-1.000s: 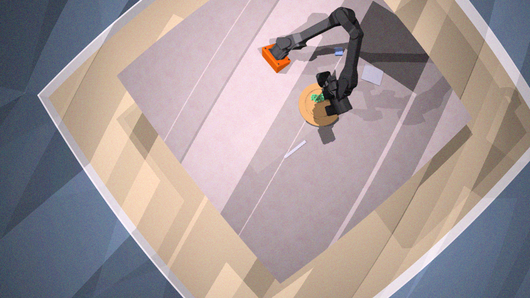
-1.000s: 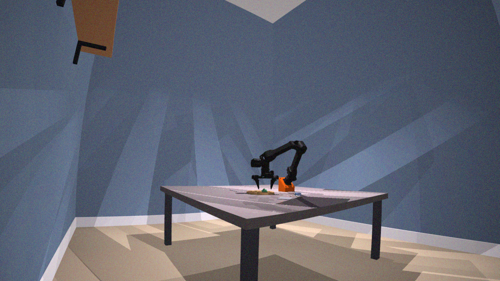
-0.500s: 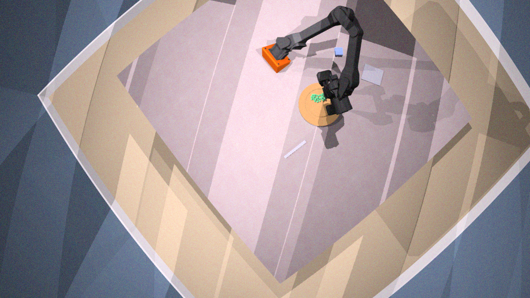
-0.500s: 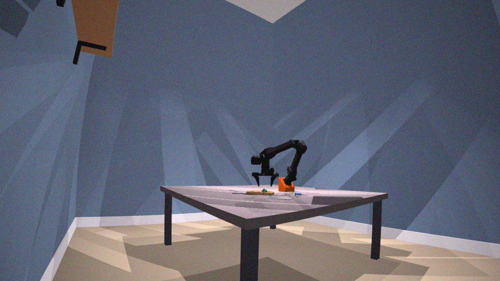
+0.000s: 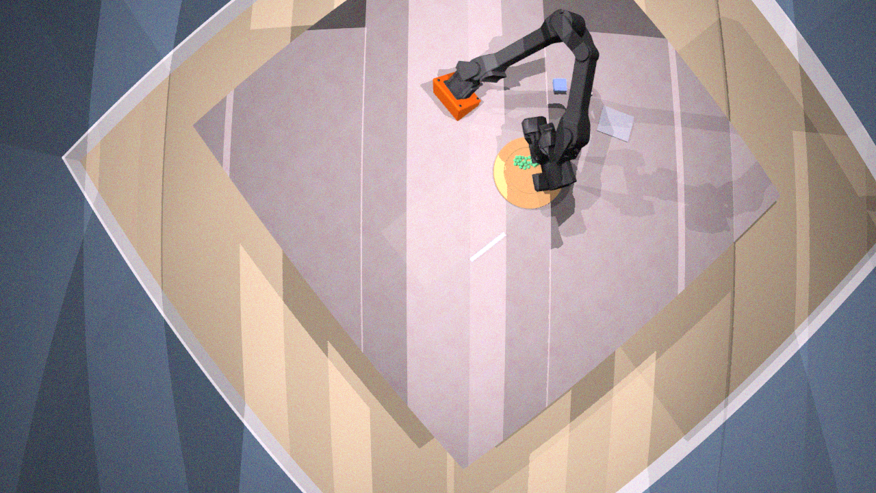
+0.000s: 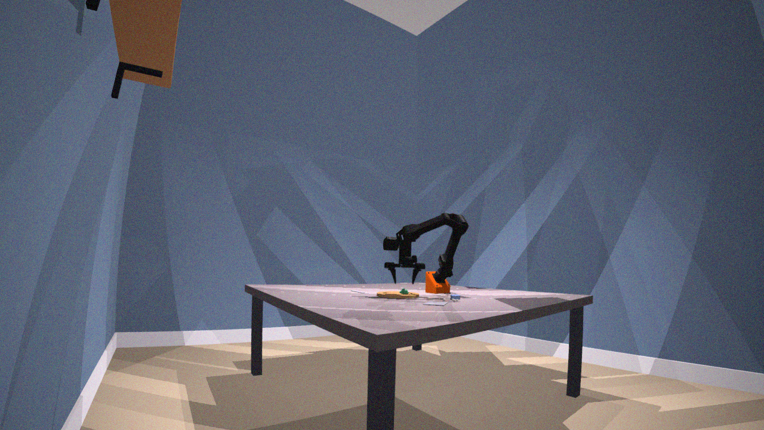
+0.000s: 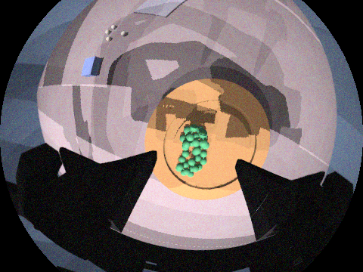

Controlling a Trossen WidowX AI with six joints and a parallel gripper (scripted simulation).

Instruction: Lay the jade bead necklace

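My gripper tip is now 2 cm short of the round tan bead board, 2 cm to the left of it and 5 cm above it. Also, from my gripper tip: white strip 12 cm ahead, 23 cm to the right, 6 cm below; then pale square sheet 4 cm ahead, 28 cm to the left, 6 cm below; then blue cube 14 cm behind, 20 cm to the left, 5 cm below.
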